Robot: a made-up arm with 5 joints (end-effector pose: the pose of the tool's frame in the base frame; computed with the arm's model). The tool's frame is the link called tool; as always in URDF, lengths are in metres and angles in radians.
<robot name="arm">
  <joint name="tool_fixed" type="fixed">
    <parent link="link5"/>
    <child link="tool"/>
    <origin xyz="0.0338 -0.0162 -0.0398" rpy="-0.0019 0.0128 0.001"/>
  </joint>
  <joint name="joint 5" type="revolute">
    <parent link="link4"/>
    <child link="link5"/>
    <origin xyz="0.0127 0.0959 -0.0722"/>
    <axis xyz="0 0 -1"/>
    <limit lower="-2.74" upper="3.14"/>
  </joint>
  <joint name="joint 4" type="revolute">
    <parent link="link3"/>
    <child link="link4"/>
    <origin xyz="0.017 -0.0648 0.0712"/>
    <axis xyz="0 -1 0"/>
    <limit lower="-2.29" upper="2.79"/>
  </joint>
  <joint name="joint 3" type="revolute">
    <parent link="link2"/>
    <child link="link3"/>
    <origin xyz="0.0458 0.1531 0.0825"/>
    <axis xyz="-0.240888 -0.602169 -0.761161"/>
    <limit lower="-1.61" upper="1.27"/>
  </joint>
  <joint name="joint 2" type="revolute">
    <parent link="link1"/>
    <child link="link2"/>
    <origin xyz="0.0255 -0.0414 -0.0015"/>
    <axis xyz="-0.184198 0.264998 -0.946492"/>
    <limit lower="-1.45" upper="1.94"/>
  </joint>
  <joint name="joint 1" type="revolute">
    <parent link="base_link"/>
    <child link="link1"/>
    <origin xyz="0.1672 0.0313 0"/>
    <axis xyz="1 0 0"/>
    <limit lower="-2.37" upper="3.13"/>
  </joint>
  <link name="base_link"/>
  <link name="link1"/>
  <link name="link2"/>
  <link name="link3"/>
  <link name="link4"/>
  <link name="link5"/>
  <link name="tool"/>
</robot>
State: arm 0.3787 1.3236 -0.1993 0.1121 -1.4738
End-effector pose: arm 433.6 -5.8 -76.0 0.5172 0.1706 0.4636
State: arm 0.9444 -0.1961 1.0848 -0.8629 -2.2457
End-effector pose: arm 212.2 108.5 190.3 0.0423 -1.1089 1.6053
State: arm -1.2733 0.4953 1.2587 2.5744 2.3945
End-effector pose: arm 338.7 289.4 -54.5 -1.6247 -0.9615 -3.1377
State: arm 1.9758 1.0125 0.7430 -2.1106 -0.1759
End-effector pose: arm 389.5 -66.4 114.4 3.0577 -0.4397 1.7675
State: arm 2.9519 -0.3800 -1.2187 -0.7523 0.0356
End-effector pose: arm 136.8 -61.4 -59.2 -1.9777 -1.1323 -2.2728
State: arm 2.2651 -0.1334 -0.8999 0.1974 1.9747
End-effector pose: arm 204.2 -88.5 75.4 2.4939 0.5518 1.1729
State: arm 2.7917 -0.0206 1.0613 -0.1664 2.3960
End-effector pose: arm 252.6 -99.6 5.6 -2.4304 -0.3721 3.0021
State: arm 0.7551 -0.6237 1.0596 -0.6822 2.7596
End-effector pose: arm 92.1 103.3 143.6 -0.9333 0.2017 3.1340
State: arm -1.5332 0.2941 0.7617 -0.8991 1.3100
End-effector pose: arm 240.1 72.3 -133.7 1.0638 -0.9235 -3.1042
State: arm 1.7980 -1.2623 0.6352 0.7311 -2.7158
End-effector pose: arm 74.1 -132.0 78.5 -2.4720 -0.5544 2.0688
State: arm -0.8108 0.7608 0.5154 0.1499 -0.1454
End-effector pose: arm 396.2 34.8 37.5 -1.1815 -0.8394 -0.3653
